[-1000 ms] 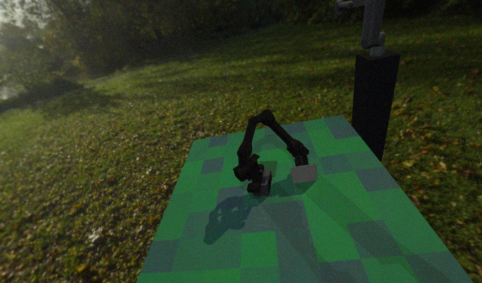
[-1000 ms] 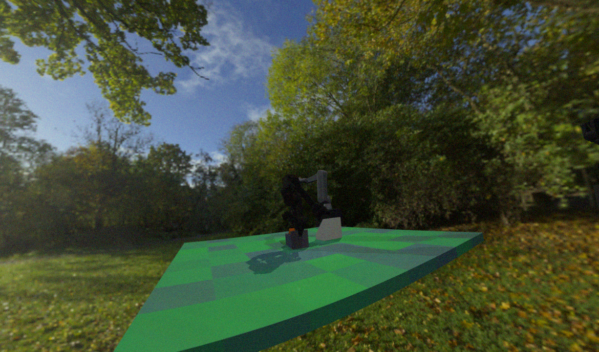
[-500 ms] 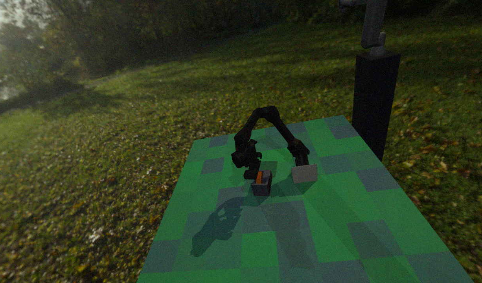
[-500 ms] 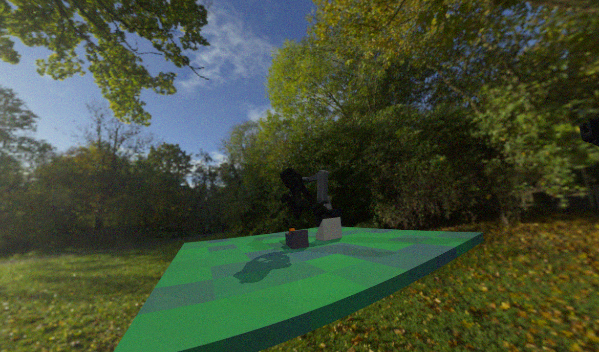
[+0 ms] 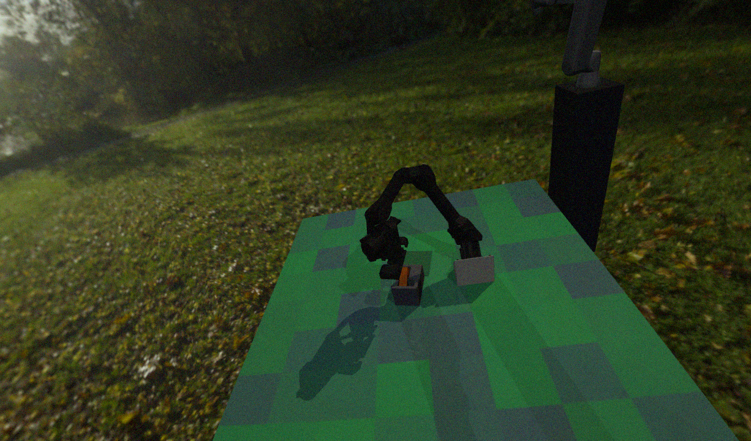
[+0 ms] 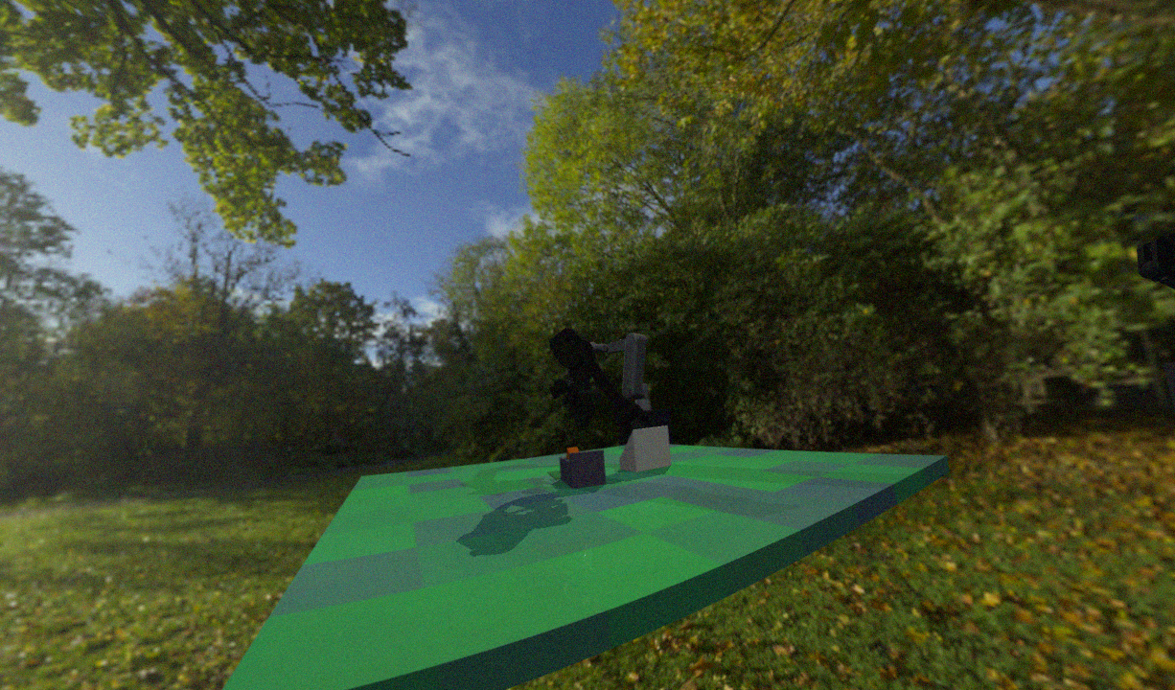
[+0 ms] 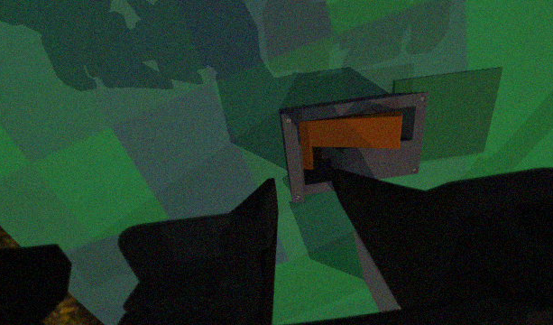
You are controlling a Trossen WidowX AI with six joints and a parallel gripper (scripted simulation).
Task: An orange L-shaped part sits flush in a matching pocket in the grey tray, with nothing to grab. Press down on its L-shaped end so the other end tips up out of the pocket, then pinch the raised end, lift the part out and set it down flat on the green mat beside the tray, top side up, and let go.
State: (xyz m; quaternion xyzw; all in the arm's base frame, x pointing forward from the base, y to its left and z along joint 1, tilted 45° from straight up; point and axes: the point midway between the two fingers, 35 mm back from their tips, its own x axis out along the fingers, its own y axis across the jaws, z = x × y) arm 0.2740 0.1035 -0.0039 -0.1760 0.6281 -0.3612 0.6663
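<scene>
Now: gripper tip 100 mm above the orange L-shaped part, 40 mm to the left of it and 20 mm past it.
</scene>
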